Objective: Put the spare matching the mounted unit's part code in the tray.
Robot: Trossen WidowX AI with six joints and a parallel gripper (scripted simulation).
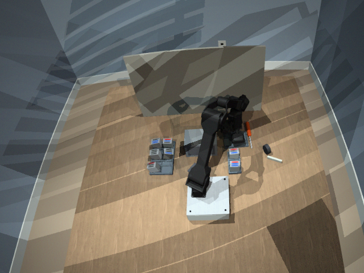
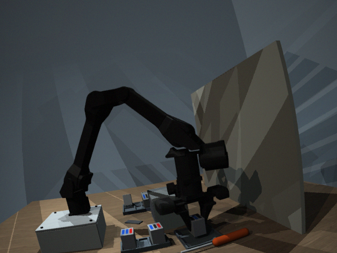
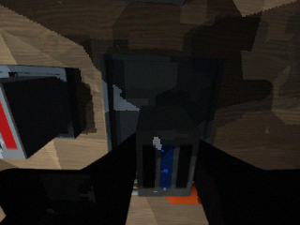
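My gripper tip is 2 cm above the dark tray. From my gripper tip the other things lie so: rack: 14 cm behind, 2 cm below, 1 cm to the left; then black roll: 16 cm to the right, 8 cm behind; then grey mounted unit: 19 cm to the left, 5 cm behind, 3 cm above.
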